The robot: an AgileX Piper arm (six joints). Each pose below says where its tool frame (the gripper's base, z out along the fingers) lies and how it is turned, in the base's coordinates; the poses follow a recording.
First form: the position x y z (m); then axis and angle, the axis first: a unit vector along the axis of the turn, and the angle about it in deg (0 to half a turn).
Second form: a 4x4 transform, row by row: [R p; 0 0 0 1], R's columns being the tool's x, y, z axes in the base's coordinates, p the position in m. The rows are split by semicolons. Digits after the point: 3 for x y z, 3 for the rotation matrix.
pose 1, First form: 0.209 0.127 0.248 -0.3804 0.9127 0.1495 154.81
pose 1, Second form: -0.629 -0.725 0.280 0.209; -0.598 0.682 0.422 0.127; -0.497 0.098 -0.862 0.248; 0 0 0 1
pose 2, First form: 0.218 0.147 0.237 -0.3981 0.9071 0.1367 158.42
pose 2, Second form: -0.624 -0.747 0.229 0.218; -0.647 0.658 0.386 0.147; -0.439 0.093 -0.894 0.237; 0 0 0 1
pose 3, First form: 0.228 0.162 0.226 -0.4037 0.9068 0.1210 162.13
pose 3, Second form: -0.634 -0.752 0.183 0.228; -0.677 0.653 0.338 0.162; -0.374 0.090 -0.923 0.226; 0 0 0 1
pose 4, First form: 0.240 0.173 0.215 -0.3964 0.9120 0.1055 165.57
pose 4, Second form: -0.659 -0.738 0.145 0.240; -0.685 0.669 0.288 0.173; -0.310 0.091 -0.947 0.215; 0 0 0 1
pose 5, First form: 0.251 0.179 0.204 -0.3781 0.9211 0.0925 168.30
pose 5, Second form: -0.696 -0.708 0.118 0.251; -0.671 0.700 0.245 0.179; -0.256 0.092 -0.962 0.204; 0 0 0 1
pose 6, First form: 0.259 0.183 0.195 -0.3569 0.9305 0.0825 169.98
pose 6, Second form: -0.732 -0.673 0.103 0.259; -0.645 0.734 0.214 0.183; -0.220 0.090 -0.971 0.195; 0 0 0 1
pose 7, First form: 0.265 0.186 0.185 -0.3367 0.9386 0.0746 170.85
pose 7, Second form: -0.762 -0.640 0.099 0.265; -0.616 0.764 0.193 0.186; -0.199 0.086 -0.976 0.185; 0 0 0 1
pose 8, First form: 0.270 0.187 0.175 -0.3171 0.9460 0.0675 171.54
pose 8, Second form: -0.789 -0.607 0.097 0.270; -0.587 0.791 0.174 0.187; -0.182 0.080 -0.980 0.175; 0 0 0 1
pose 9, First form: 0.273 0.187 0.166 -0.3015 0.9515 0.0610 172.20
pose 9, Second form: -0.810 -0.579 0.093 0.273; -0.563 0.812 0.156 0.187; -0.166 0.075 -0.983 0.166; 0 0 0 1
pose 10, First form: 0.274 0.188 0.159 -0.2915 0.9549 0.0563 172.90
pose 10, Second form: -0.823 -0.562 0.085 0.274; -0.548 0.824 0.143 0.188; -0.151 0.071 -0.986 0.159; 0 0 0 1
